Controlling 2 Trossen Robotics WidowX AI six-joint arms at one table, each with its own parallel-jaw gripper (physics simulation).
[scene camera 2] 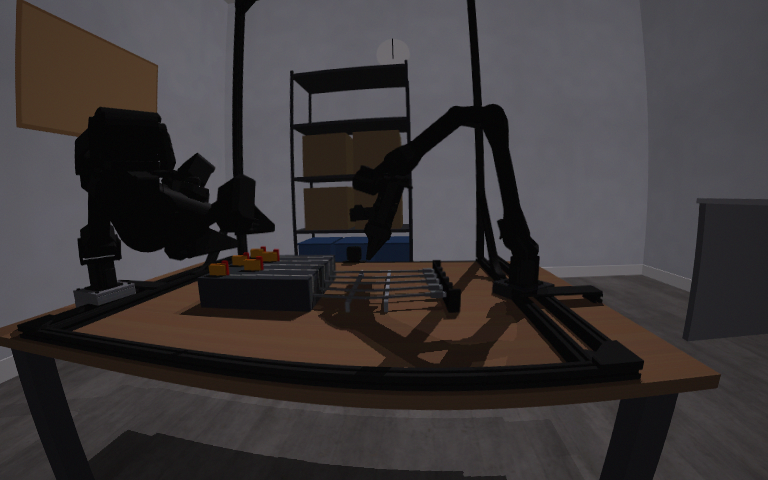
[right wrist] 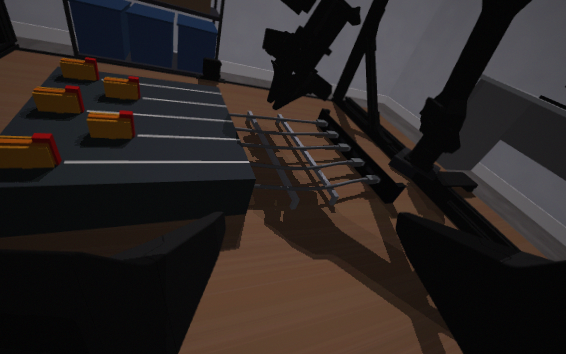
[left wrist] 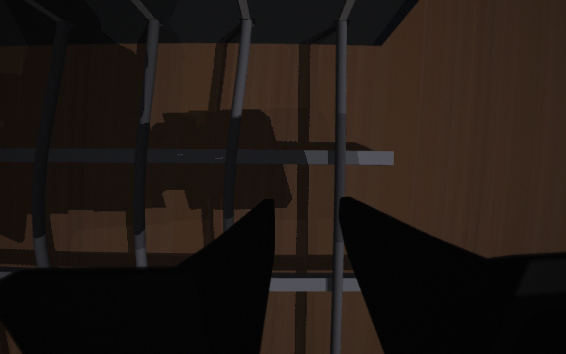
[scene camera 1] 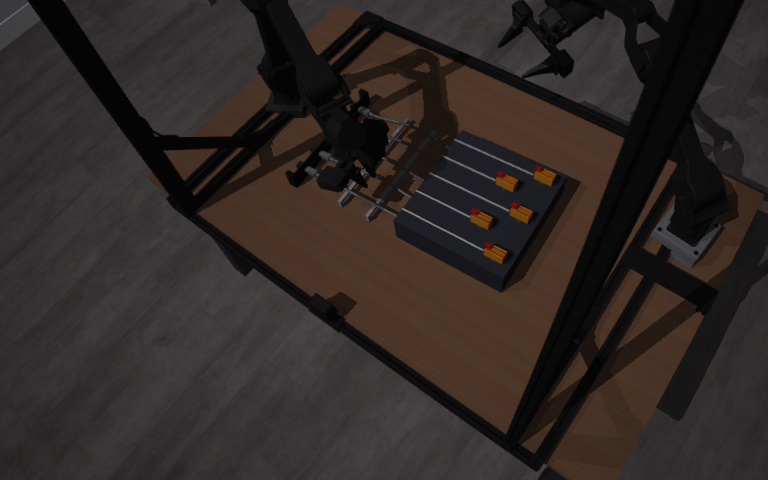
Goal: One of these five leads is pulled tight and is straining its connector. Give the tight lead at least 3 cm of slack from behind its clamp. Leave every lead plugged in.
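Frame: origin at the left arm's base, x up, y left, z back, level; millimetres.
Seen in the pictures: left gripper, fingertip midpoint: [scene camera 2: 368, 258] [right wrist: 271, 105] [left wrist: 306, 208] [scene camera 1: 370, 182]; right gripper, fingertip midpoint: [scene camera 2: 255, 236] [right wrist: 310, 221] [scene camera 1: 510, 62]; left arm's base, link origin: [scene camera 2: 523, 282] [right wrist: 418, 161] [scene camera 1: 288, 95]; right arm's base, link origin: [scene camera 2: 104, 286] [scene camera 1: 687, 227].
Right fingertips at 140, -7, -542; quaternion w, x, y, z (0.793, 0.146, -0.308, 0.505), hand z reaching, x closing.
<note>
Pixels of each thing's middle, then the offset from my right fingertips to it, as dx, dy, dz. "*": a spot on its surface instead.
- black strip, surface spot: [scene camera 2: 453, 300] [right wrist: 395, 194] * -143, +16, +340
- dark block, body centre: [right wrist: 144, 135] [scene camera 1: 481, 206] [scene camera 2: 275, 278] -134, -291, +38
Five grey leads run from plugs on a black strip [scene camera 2: 453, 300] [right wrist: 389, 192] across two pale rails to a dark block [scene camera 1: 447, 243] [scene camera 2: 257, 293] [right wrist: 125, 200] with orange, red-tabbed clamps. The lead nearest in scene camera 1 [scene camera 1: 384, 208] [left wrist: 341, 75] [right wrist: 295, 120] looks nearly straight; its clamp [scene camera 1: 495, 253] [right wrist: 79, 69] is at the block's near corner in that view. The other leads visible in the left wrist view bow. My left gripper [scene camera 1: 367, 178] [left wrist: 306, 208] is part open and empty above the leads, its right finger overlapping the straight lead in its wrist view. My right gripper [scene camera 1: 511, 61] [scene camera 2: 254, 236] [right wrist: 310, 221] is wide open and empty, away from the leads.
A black frame [scene camera 2: 226, 370] edges the wooden table. A small black block [scene camera 1: 323, 305] sits on the near frame bar in scene camera 1. A shelf rack [scene camera 2: 351, 125] with boxes stands behind the table in scene camera 2. Arm shadows fall across the rails and leads.
</note>
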